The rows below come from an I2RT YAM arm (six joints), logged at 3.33 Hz.
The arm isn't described. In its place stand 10 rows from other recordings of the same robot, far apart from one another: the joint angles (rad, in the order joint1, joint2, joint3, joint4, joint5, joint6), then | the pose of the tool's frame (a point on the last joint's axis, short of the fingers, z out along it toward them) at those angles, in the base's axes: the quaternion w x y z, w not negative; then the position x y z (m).
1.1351 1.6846 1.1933 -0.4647 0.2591 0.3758 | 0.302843 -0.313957 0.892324 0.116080 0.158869 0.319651 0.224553
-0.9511 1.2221 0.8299 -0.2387 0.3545 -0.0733 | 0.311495 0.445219 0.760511 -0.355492 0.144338 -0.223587 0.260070
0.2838 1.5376 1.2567 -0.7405 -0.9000 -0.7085 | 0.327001 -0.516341 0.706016 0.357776 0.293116 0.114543 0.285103
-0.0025 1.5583 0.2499 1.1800 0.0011 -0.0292 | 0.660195 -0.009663 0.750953 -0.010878 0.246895 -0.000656 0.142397
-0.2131 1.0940 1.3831 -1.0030 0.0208 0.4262 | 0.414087 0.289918 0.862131 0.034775 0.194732 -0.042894 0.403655
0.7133 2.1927 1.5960 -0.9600 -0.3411 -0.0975 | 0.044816 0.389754 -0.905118 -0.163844 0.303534 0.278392 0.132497
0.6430 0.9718 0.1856 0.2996 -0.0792 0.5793 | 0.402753 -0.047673 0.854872 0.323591 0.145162 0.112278 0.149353
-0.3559 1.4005 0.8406 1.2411 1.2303 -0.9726 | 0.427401 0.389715 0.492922 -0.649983 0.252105 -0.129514 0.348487
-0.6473 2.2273 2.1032 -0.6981 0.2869 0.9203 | 0.376604 0.687366 0.615530 -0.082582 0.396994 -0.312737 0.272604
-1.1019 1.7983 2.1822 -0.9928 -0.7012 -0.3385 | 0.527412 0.162694 0.831890 -0.057670 0.186449 -0.317233 0.460210
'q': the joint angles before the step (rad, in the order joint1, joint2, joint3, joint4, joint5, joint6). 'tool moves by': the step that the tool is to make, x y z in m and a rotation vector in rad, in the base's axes. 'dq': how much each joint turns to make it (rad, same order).
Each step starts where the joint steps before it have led.
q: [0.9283 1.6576 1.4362 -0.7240 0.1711 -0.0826]
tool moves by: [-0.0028 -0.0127 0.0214 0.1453 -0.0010 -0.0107]
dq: [-0.0232 -0.0783 -0.0261 0.0577 -0.0759 0.0458]
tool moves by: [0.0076 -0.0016 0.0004 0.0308 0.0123 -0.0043]
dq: [-0.0233 0.0083 0.0056 0.0186 -0.0341 0.0056]
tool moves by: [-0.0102 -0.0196 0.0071 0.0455 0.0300 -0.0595]
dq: [-0.0147 -0.0832 -0.0562 -0.0152 -0.0072 0.0685]
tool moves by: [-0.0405 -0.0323 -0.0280 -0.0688 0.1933 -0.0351]
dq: [0.0305 -0.1383 -0.1810 -0.1373 -0.0417 0.1169]
